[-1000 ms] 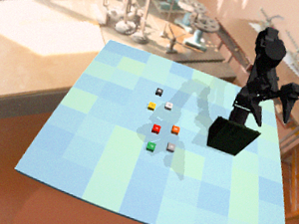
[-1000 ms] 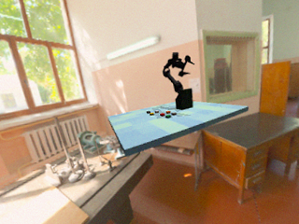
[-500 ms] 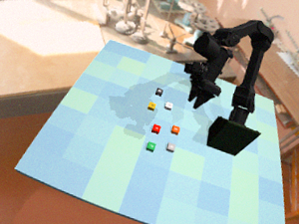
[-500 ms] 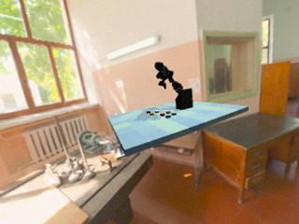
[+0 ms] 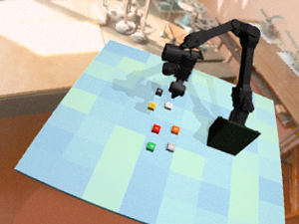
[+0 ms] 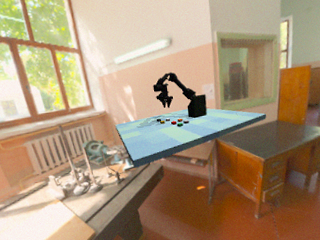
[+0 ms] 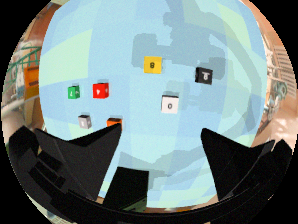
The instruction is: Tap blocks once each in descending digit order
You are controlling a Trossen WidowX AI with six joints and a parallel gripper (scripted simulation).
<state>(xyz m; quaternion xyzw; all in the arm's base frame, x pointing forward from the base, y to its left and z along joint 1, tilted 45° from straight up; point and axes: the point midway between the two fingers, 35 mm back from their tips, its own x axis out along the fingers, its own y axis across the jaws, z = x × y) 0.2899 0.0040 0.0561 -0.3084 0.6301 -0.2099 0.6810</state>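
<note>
Right now the black block is 70 mm ahead of my gripper tip, 80 mm to the right of it and 120 mm below it. From my gripper tip the other things lie so: yellow block (70 mm ahead, 30 mm to the left, 120 mm below); orange block (80 mm behind, 100 mm to the left, 120 mm below); white block (20 mm to the right, 120 mm below).
</note>
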